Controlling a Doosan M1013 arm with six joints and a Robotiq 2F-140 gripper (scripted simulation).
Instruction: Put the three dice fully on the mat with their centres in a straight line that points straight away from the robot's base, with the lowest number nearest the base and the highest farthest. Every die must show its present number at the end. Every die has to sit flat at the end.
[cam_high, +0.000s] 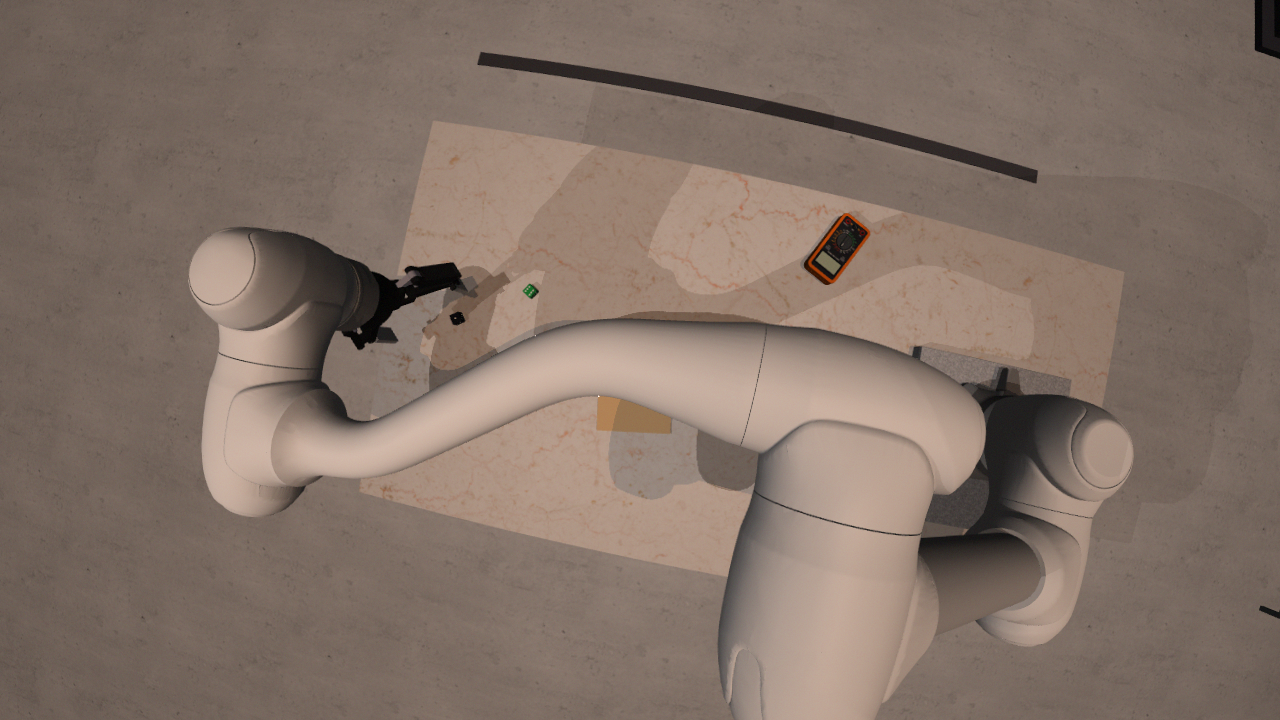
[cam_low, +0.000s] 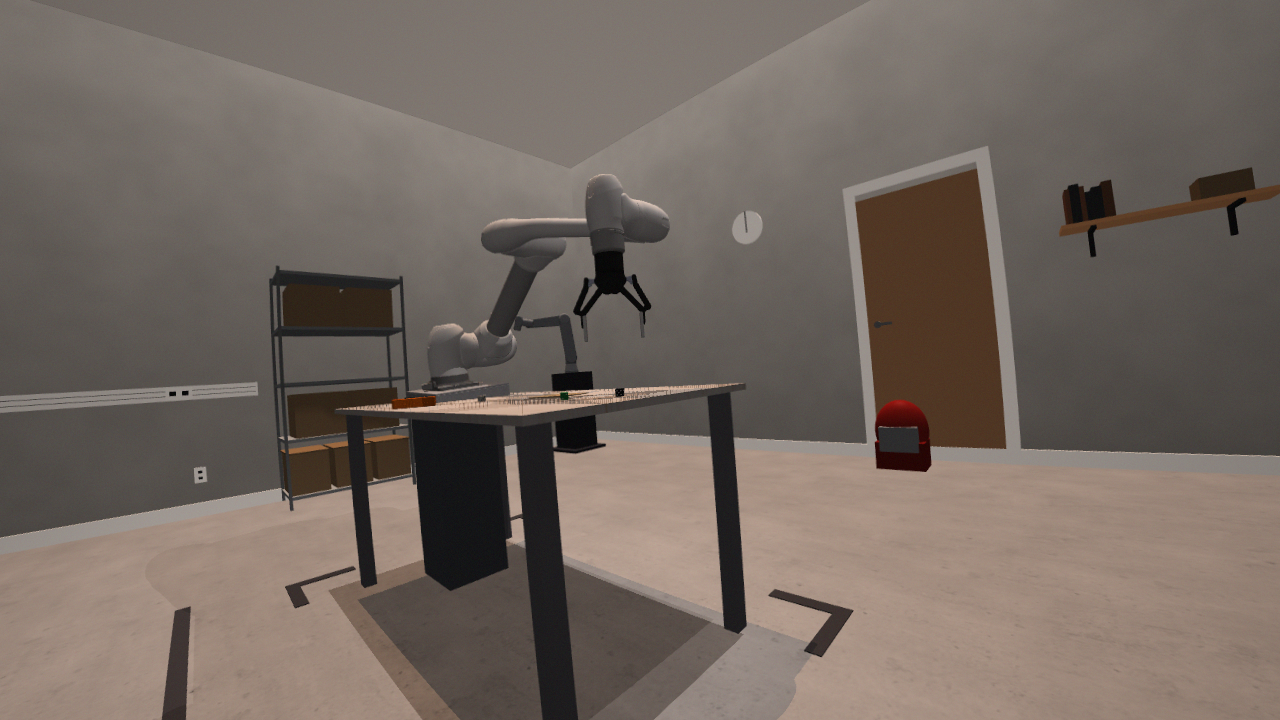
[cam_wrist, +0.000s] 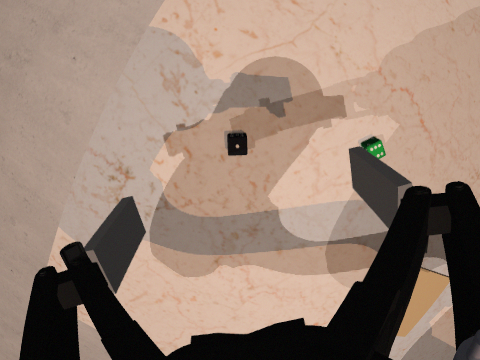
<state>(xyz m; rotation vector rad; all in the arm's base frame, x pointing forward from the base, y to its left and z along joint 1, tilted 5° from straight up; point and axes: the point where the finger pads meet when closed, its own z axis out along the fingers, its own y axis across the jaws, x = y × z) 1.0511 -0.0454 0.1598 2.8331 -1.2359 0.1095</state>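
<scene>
Now: hand 150 mm above the black die. Also, from my hand: white die (570 mm behind, 70 mm to the right, 150 mm below); mat (360 mm behind, 90 mm to the left, 160 mm below); green die (130 mm behind, 70 mm to the right, 150 mm below).
</scene>
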